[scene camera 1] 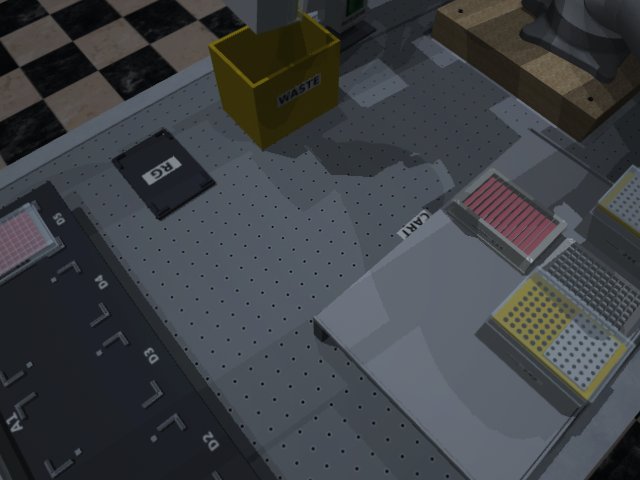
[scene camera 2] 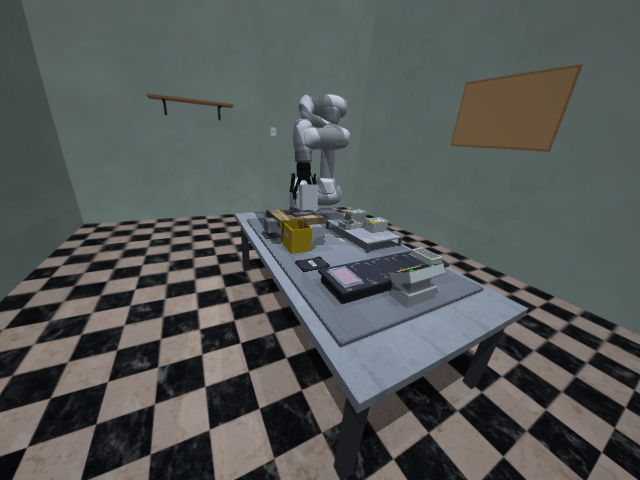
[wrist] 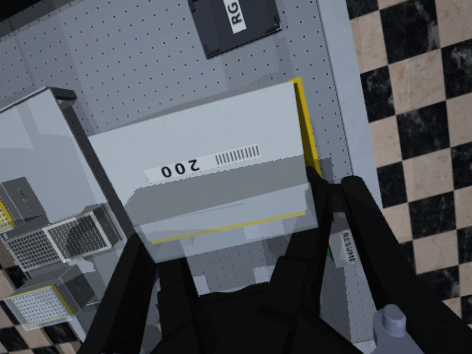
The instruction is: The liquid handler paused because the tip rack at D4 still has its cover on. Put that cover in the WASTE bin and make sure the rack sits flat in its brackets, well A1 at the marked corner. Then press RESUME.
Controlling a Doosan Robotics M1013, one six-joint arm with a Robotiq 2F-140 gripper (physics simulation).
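Where they show: arm's base, link origin: [scene camera 1: 582, 38] [scene camera 2: 299, 213].
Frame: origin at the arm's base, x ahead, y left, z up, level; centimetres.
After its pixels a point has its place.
Note:
A white tip rack [scene camera 1: 276, 14] @(x 53.5, y -24.4, z 21.6 cm) [scene camera 2: 308, 197] @(x 54.4, y -30.0, z 26.4 cm) [wrist: 200, 135] @(x 52.4, y -28.9, z 32.6 cm) marked 200 is held in the air with its side face towards the wrist camera. Its clear cover [wrist: 230, 237] @(x 47.4, y -27.7, z 31.8 cm) is on it, at the gripper end beyond the yellow stripe. My gripper [scene camera 2: 303, 181] [wrist: 240, 174] @(x 47.7, y -27.7, z 20.2 cm) is shut on the covered rack; its exact finger contact is unclear. The yellow WASTE bin [scene camera 1: 305, 118] @(x 47.4, y -26.0, z -2.2 cm) [scene camera 2: 297, 240] @(x 54.8, y -35.8, z 3.7 cm) [wrist: 307, 127] @(x 47.7, y -37.5, z 9.8 cm) stands below and is mostly hidden by the rack in the wrist view. The D4 label [scene camera 1: 101, 281] @(x 88.1, y -24.2, z 2.3 cm) is beside brackets holding no rack. The RESUME box [scene camera 1: 354, 6] @(x 26.1, y -33.4, z 4.1 cm) [scene camera 2: 270, 225] @(x 28.3, y -38.8, z 4.3 cm) [wrist: 348, 247] @(x 25.1, y -37.0, z 6.8 cm) stands beyond the bin.
A black RG plate [scene camera 1: 162, 175] @(x 70.6, y -35.3, z -2.8 cm) [scene camera 2: 312, 264] @(x 71.0, y -36.8, z -2.8 cm) [wrist: 237, 25] @(x 68.1, y -35.8, z -2.9 cm) lies near the bin. A pink plate [scene camera 1: 20, 240] @(x 91.8, y -36.2, z 3.7 cm) [scene camera 2: 345, 276] @(x 95.4, y -38.1, z 3.6 cm) sits at D5. The raised cart [scene camera 1: 372, 330] @(x 70.3, y 5.7, z 2.3 cm) [scene camera 2: 372, 236] @(x 66.9, y 10.5, z 2.3 cm) [wrist: 35, 130] @(x 68.8, y 6.9, z 2.3 cm) holds several racks and a pink-channelled reservoir [scene camera 1: 509, 219] @(x 47.3, y 10.2, z 4.5 cm). The wooden robot base [scene camera 1: 522, 77] @(x 16.3, y -3.3, z -0.6 cm) is behind.

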